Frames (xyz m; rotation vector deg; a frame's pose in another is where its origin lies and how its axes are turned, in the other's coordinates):
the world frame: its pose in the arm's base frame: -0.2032 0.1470 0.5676 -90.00 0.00 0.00
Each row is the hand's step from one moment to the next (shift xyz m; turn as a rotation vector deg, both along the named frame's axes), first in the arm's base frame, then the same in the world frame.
Working: the arm's base frame: its pose in the world frame: 0.2032 0.5676 -0.1470 90.00 0.00 0.00

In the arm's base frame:
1: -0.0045 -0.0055 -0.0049 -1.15 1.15 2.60
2: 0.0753 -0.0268 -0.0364 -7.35 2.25 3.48
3: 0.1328 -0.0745 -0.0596 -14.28 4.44 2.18
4: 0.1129 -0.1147 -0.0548 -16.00 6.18 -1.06
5: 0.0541 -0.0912 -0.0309 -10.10 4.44 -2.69
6: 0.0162 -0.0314 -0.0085 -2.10 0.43 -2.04
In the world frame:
1: -0.0045 0.0049 -0.0055 -1.15 -2.60 1.15
2: 0.0753 0.0364 -0.0268 -7.35 -3.48 2.25
3: 0.1328 0.0596 -0.0745 -14.28 -2.18 4.44
4: 0.1129 0.0548 -0.1147 -16.00 1.06 6.18
5: 0.0541 0.0309 -0.0912 -10.10 2.69 4.44
6: 0.0162 0.0085 -0.0314 -2.10 2.04 0.43

